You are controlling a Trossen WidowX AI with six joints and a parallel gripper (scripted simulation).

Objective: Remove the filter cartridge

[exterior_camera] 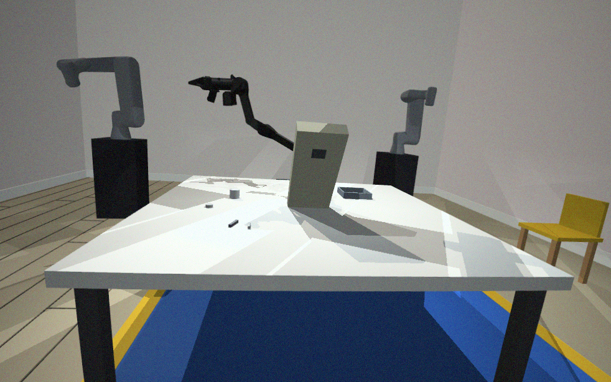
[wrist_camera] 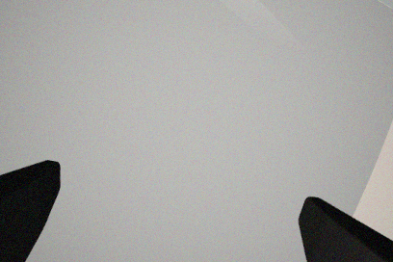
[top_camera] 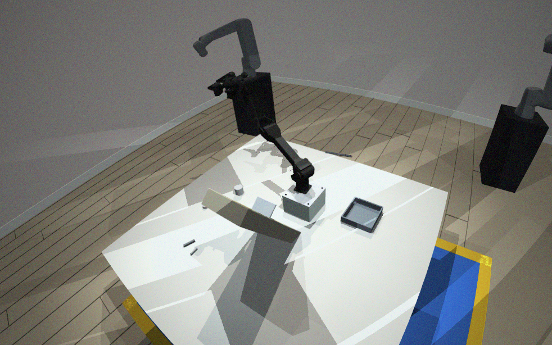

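My gripper tip is now 480 mm short of the round filter cartridge, 540 mm to the right of it and 240 mm above it. Also, from my gripper tip: disc 360 mm ahead, 140 mm to the left, 510 mm below; dark grey tray 80 mm ahead, 860 mm to the left, 500 mm below.
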